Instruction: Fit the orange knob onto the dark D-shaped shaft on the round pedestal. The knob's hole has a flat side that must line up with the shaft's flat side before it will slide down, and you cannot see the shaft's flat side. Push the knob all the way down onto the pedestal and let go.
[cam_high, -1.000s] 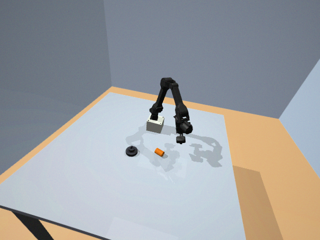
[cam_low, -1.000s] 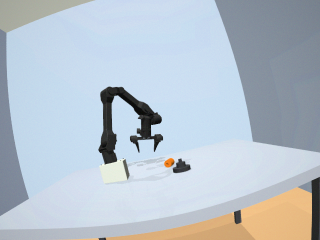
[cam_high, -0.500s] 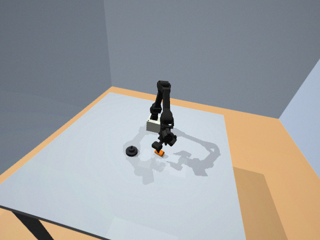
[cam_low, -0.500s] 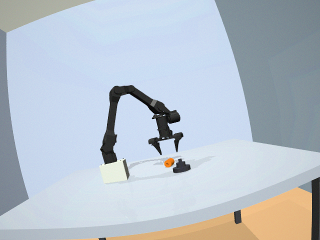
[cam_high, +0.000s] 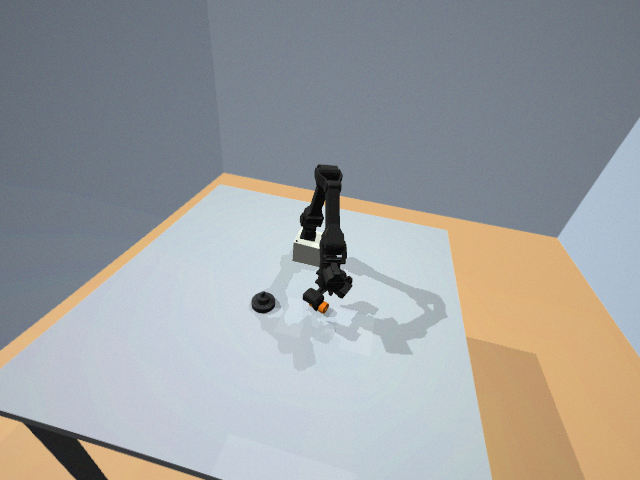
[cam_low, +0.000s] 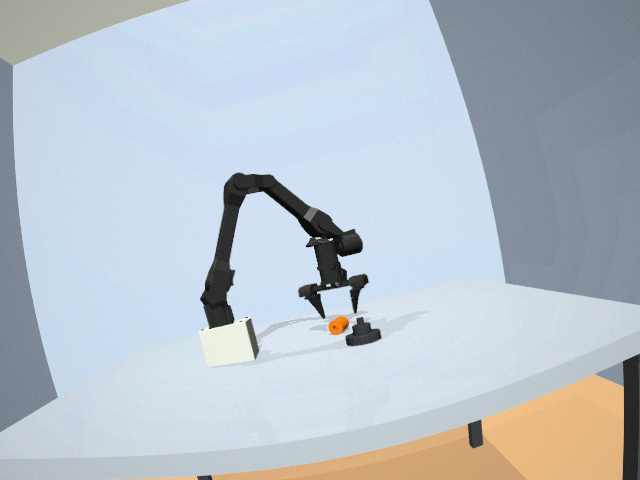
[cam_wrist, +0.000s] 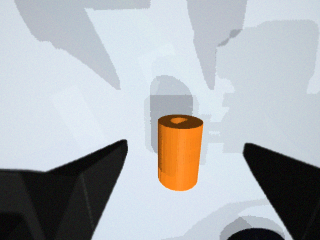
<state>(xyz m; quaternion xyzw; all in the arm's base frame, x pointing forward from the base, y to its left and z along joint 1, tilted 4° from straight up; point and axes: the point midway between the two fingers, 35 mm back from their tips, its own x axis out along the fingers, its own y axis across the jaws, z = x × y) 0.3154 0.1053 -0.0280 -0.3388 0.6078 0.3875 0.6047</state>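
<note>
Right now the orange knob is 20 mm below my gripper tip, 10 mm to the right of it and 10 mm behind it. Also, from my gripper tip: dark round pedestal 210 mm to the right, 10 mm below, 10 mm ahead.
</note>
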